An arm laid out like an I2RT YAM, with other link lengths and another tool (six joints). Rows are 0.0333 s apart.
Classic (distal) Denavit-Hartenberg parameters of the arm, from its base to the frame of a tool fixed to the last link. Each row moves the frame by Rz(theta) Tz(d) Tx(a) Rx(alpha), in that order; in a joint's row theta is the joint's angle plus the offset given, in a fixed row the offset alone. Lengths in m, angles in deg.
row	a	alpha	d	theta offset
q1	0.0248	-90	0.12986	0
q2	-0.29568	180	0	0
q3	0.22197	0	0	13.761
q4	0.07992	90	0.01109	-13.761
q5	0	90	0.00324	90
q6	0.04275	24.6	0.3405	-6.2
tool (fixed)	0	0	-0.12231	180
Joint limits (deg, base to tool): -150..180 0..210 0..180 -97..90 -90..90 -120..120
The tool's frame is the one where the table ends.
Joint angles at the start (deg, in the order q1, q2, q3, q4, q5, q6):
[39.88 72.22 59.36 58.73 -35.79 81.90]
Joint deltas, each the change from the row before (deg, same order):
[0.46 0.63 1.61 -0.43 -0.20 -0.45]
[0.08 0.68 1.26 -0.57 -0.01 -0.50]
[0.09 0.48 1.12 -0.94 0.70 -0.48]
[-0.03 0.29 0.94 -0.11 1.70 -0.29]
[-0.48 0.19 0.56 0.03 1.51 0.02]
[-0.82 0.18 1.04 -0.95 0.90 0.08]
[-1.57 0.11 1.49 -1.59 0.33 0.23]
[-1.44 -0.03 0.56 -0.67 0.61 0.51]
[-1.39 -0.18 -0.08 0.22 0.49 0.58]
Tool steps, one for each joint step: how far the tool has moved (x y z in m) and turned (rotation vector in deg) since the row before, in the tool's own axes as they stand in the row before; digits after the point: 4 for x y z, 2 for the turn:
[0.0039 -0.0013 0.0058 0.34 0.89 -0.15]
[-0.0009 0.0006 0.0046 0.05 0.24 -0.39]
[-0.0021 0.0025 0.0050 -0.56 -0.23 -0.38]
[0.0006 0.0074 0.0076 -1.77 0.21 -0.58]
[-0.0014 0.0088 0.0058 -1.81 -0.13 -0.60]
[-0.0027 0.0087 0.0054 -1.30 -0.55 -0.67]
[-0.0035 0.0118 0.0055 -1.14 -0.75 -1.05]
[-0.0039 0.0111 0.0034 -1.38 -0.77 -0.74]
[-0.0025 0.0104 0.0018 -1.33 -0.35 -0.66]

